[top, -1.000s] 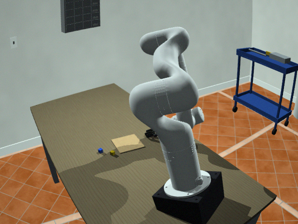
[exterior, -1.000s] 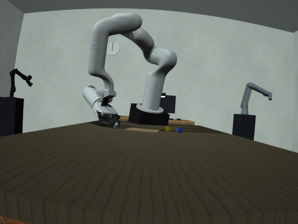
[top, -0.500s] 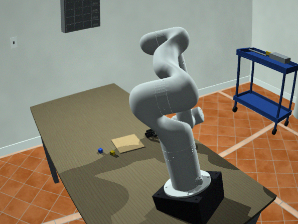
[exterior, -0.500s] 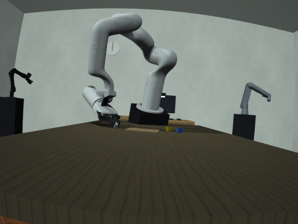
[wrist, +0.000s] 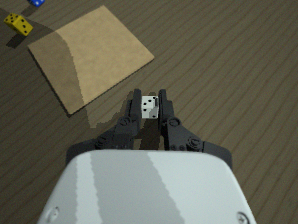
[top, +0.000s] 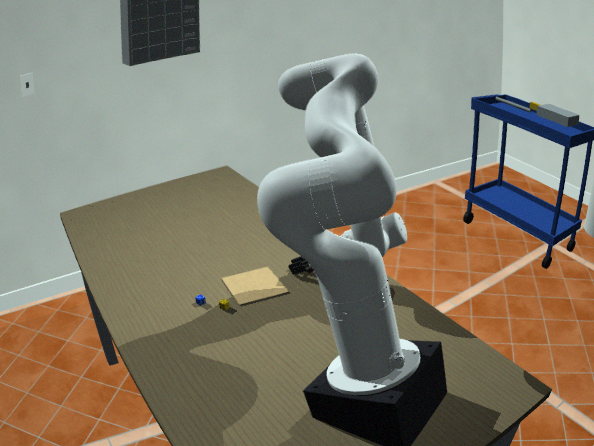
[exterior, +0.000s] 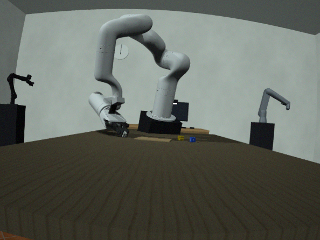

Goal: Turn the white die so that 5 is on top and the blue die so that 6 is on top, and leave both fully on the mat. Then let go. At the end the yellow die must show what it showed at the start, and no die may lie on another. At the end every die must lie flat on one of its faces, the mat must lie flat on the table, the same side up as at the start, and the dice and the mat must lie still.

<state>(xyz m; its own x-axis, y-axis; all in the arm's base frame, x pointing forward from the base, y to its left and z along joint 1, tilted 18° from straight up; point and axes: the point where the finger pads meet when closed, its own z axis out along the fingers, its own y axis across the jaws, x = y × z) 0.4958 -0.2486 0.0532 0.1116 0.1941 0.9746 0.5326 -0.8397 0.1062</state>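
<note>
Right now the tan mat is 13 cm to the left of my hand, 3 cm ahead of it and 2 cm below it. From my hand the other things lie so: white die 1 cm below, 1 cm ahead; then yellow die 25 cm to the left, 1 cm below; then blue die 29 cm to the left, 6 cm ahead, 1 cm below.
</note>
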